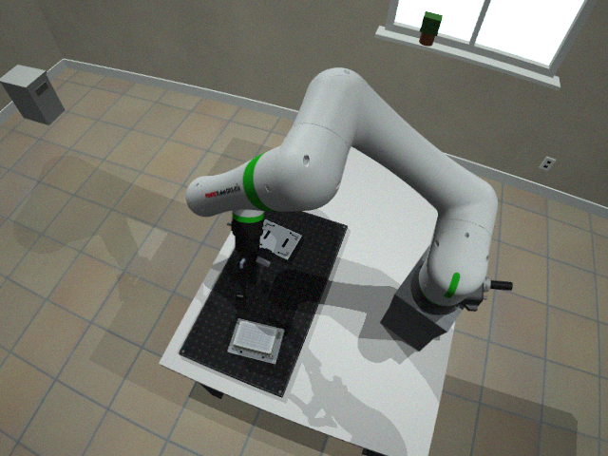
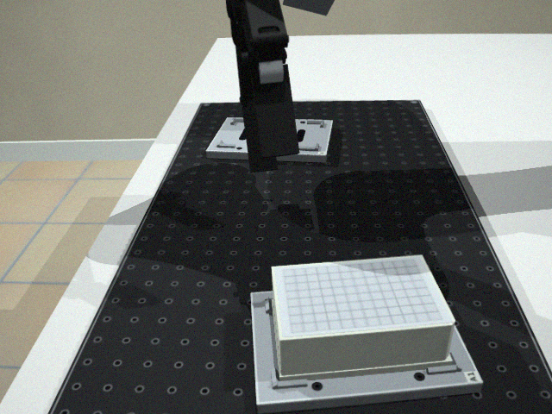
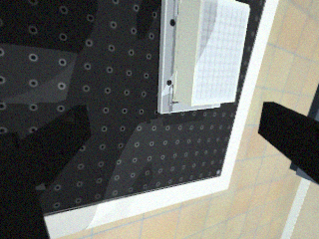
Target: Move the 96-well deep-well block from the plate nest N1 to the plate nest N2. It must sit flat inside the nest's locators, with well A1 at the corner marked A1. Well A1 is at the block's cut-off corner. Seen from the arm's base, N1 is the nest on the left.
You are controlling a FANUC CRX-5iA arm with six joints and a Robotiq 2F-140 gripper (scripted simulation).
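Now: hand 5 cm past the 96-well deep-well block, 12 cm to the right of it and 9 cm above it. The rest, counted from my hand: A1 mark (12 cm behind, 17 cm to the left, 11 cm below).
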